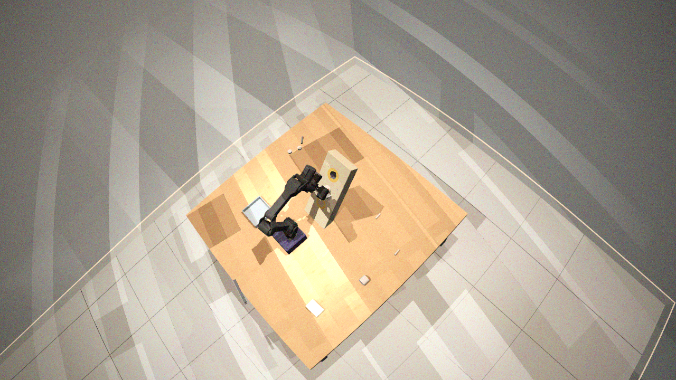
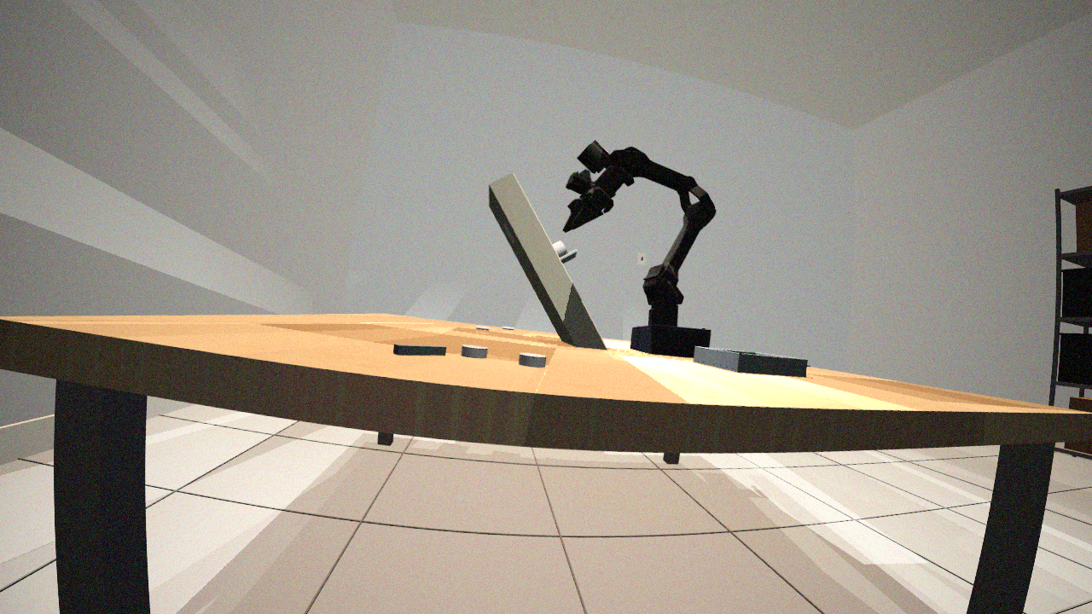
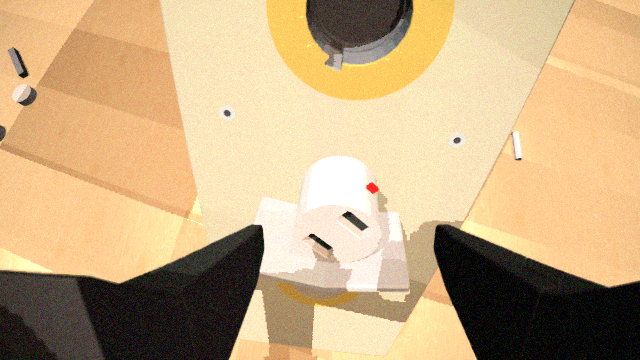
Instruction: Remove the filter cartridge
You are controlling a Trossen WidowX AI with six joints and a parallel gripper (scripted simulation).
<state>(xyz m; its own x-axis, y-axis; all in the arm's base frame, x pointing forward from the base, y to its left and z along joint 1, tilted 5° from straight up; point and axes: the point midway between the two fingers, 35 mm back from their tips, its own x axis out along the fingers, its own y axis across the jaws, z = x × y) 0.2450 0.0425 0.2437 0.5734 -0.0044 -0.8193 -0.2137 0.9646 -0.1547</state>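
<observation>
My gripper tip is 2 cm short of the white round cartridge and 6 cm above it. Also, from my gripper tip: grey tray (35 cm behind, 25 cm to the left, 26 cm below); then white card (41 cm behind, 45 cm to the right, 27 cm below); then short bar (17 cm ahead, 53 cm to the left, 27 cm below).
</observation>
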